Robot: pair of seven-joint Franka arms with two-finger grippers.
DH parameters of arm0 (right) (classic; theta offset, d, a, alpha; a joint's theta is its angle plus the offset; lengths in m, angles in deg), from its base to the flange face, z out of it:
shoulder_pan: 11.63 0.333 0 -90
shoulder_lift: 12.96 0 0 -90
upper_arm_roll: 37.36 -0.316 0.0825 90
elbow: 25.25 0 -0.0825 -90
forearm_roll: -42.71 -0.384 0 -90
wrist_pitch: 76.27 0 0.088 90
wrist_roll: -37.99 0.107 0 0
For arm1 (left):
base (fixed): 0 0 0 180
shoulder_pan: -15.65 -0.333 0 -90
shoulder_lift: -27.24 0 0 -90
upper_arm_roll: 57.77 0.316 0.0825 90
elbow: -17.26 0 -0.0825 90
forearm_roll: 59.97 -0.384 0 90
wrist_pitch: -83.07 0 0.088 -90
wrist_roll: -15.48 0.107 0 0
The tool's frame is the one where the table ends.
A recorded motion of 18 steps. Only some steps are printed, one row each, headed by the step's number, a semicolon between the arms.
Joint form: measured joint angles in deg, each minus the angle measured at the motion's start. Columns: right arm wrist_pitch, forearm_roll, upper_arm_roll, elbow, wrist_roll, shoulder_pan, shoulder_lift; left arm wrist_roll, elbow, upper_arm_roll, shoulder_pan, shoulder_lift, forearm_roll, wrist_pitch.
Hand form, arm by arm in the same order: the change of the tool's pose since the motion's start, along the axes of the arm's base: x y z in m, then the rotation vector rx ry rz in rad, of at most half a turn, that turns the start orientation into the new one. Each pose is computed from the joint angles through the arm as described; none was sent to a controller.
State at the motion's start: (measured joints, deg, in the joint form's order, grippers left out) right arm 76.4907 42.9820 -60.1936 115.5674 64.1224 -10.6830 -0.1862; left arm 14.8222 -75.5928 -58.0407 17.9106 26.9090 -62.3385 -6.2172
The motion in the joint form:
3: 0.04 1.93 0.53 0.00 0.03 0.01 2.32; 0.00 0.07 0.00 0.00 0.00 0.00 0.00
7: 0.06 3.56 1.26 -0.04 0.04 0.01 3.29; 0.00 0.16 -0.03 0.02 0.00 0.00 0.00
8: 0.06 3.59 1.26 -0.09 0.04 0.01 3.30; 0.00 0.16 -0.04 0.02 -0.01 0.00 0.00
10: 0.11 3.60 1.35 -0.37 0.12 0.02 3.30; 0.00 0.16 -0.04 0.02 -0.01 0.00 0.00
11: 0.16 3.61 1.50 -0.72 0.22 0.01 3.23; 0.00 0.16 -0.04 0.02 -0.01 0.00 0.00
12: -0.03 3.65 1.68 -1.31 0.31 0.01 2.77; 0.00 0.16 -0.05 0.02 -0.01 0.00 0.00
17: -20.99 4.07 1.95 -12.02 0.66 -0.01 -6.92; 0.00 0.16 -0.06 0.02 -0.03 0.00 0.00
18: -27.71 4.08 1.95 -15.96 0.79 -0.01 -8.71; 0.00 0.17 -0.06 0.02 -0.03 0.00 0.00
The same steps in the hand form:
3: -0.0037 -0.0033 -0.0182 -0.0153 0.0315 0.0207; 0.0001 0.0000 0.0006 -0.0001 -0.0012 0.0000
7: -0.0037 -0.0083 -0.0259 -0.0287 0.0405 0.0337; 0.0001 -0.0005 0.0013 -0.0001 -0.0028 -0.0009
8: -0.0033 -0.0082 -0.0257 -0.0286 0.0398 0.0341; 0.0002 -0.0006 0.0012 -0.0001 -0.0026 -0.0010
10: -0.0010 -0.0082 -0.0242 -0.0271 0.0345 0.0309; 0.0002 -0.0006 0.0012 -0.0001 -0.0026 -0.0010
11: 0.0023 -0.0086 -0.0218 -0.0254 0.0269 0.0259; 0.0002 -0.0006 0.0012 -0.0001 -0.0026 -0.0010
12: 0.0077 -0.0089 -0.0153 -0.0242 0.0123 0.0210; 0.0002 -0.0007 0.0012 -0.0001 -0.0026 -0.0012
17: 0.0509 -0.0060 0.1039 -0.1119 0.0006 0.0116; 0.0003 -0.0008 0.0010 -0.0001 -0.0023 -0.0014
18: 0.0587 -0.0048 0.1390 -0.1349 0.0125 0.0049; 0.0003 -0.0008 0.0011 -0.0001 -0.0024 -0.0014

